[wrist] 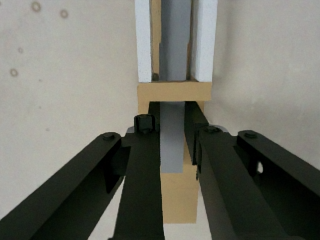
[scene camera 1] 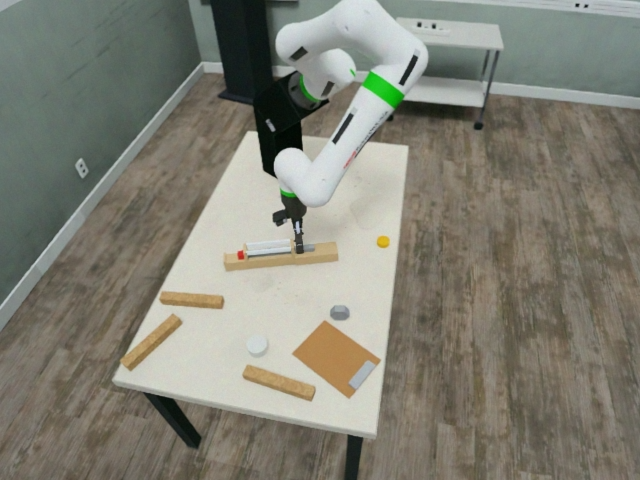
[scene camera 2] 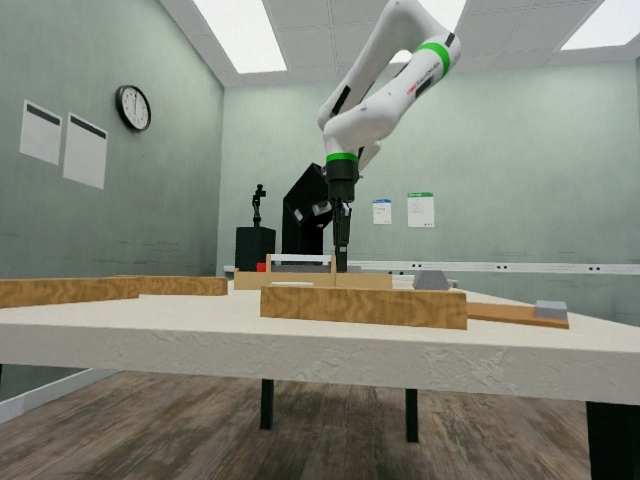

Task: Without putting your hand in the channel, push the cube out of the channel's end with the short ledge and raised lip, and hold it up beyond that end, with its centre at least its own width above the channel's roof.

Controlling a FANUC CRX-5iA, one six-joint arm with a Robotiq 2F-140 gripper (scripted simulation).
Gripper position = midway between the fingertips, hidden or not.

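Brown board (scene camera 1: 342, 362), (scene camera 2: 550, 314); out of frame in the wrist view. Channel (scene camera 1: 324, 252), (wrist: 179, 191). Grey stick (wrist: 172, 113). My gripper (scene camera 2: 340, 271), (wrist: 171, 110).
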